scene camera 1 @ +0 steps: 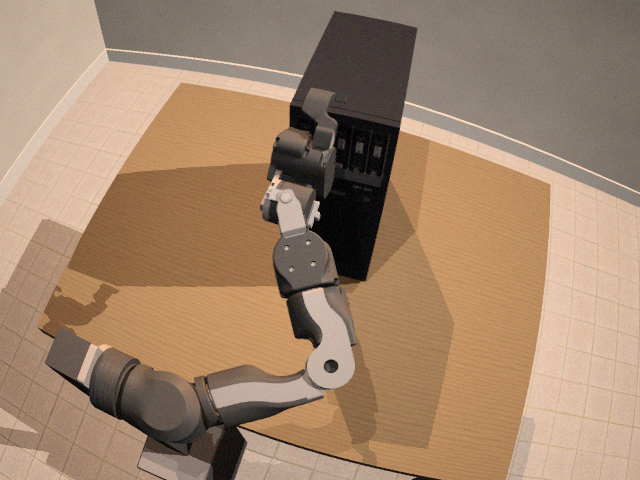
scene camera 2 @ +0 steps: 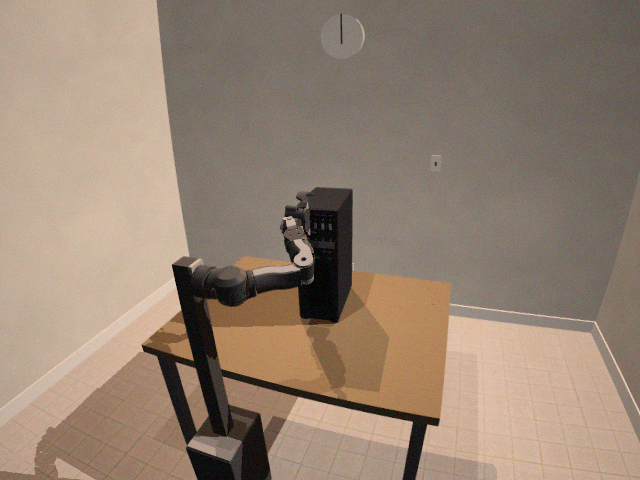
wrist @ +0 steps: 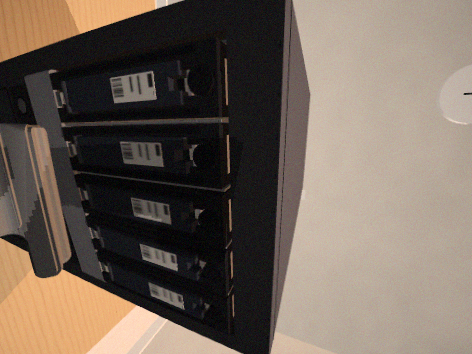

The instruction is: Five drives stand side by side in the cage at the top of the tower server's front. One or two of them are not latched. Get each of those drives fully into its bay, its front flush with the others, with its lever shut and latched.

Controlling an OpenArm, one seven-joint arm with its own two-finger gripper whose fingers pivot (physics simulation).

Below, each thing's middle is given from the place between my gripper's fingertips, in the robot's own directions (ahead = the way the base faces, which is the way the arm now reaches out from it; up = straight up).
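Labels:
The black tower server [scene camera 1: 367, 59] sits 260 mm below my hand, 190 mm ahead of it and 10 mm to the right of it. As for the drive lever [wrist: 154, 153], it is 30 mm ahead of my hand and 10 mm to the left of it, at 80 mm below it.

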